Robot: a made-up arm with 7 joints. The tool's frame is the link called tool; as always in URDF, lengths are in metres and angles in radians. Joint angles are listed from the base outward. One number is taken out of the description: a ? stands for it. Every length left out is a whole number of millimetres.
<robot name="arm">
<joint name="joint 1" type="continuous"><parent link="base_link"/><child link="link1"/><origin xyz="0.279 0.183 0.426" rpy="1.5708 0 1.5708"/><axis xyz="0 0 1"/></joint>
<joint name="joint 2" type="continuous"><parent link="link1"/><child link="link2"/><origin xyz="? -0.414 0" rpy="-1.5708 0 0"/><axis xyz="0 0 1"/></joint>
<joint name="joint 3" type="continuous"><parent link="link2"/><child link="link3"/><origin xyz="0.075 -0.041 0" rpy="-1.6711 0.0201 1.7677"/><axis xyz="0 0 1"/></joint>
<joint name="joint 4" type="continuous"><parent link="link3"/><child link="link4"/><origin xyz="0.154 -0.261 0" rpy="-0.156 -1.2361 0.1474"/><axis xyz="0 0 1"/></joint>
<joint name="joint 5" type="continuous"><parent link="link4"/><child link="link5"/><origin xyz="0.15 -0.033 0" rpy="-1.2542 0.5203 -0.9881"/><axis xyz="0 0 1"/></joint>
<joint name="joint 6" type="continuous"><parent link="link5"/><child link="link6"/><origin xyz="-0.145 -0.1 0" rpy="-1.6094 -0.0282 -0.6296"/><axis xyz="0 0 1"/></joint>
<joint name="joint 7" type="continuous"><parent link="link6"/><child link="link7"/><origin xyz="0.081 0.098 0" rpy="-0.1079 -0.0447 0.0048"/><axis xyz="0 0 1"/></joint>
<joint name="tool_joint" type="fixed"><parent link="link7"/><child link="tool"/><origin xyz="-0.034 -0.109 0" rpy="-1.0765 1.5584 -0.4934"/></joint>
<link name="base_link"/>
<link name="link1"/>
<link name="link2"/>
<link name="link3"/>
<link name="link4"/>
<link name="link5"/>
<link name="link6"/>
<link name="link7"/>
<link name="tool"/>
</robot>
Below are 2 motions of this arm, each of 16 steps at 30 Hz.
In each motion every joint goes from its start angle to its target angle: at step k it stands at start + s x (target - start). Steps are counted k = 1, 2, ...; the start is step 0. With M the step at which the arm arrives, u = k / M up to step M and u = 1 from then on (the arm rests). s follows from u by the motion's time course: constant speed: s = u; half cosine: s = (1 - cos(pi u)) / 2; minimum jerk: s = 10 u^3 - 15 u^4 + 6 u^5.
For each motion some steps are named. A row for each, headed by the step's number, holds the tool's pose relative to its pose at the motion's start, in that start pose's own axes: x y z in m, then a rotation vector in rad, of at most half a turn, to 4 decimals.
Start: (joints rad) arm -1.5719 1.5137 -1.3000 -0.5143 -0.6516 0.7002 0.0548
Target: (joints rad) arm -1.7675 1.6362 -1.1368 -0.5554 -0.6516 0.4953 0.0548
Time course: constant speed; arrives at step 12
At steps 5, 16:
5: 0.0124 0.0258 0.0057 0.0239 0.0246 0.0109
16: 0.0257 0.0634 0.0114 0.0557 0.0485 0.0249

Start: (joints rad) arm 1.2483 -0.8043 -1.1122 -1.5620 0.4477 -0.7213 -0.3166
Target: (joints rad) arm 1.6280 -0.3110 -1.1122 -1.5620 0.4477 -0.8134 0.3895
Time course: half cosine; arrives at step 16
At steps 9, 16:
9: 0.0065 0.1513 0.0595 -0.5088 -0.1126 0.3284
16: -0.0310 0.2609 0.1070 -0.8317 -0.2932 0.5160

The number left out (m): -0.038
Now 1 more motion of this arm.
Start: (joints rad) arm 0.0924 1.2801 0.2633 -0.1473 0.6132 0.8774 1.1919
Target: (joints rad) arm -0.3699 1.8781 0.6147 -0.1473 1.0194 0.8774 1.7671
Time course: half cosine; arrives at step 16
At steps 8, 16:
8: 0.0015 -0.0306 -0.0999 -0.0609 -0.0040 -0.0690
16: 0.0436 -0.0221 -0.2080 -0.0993 0.0529 0.0188

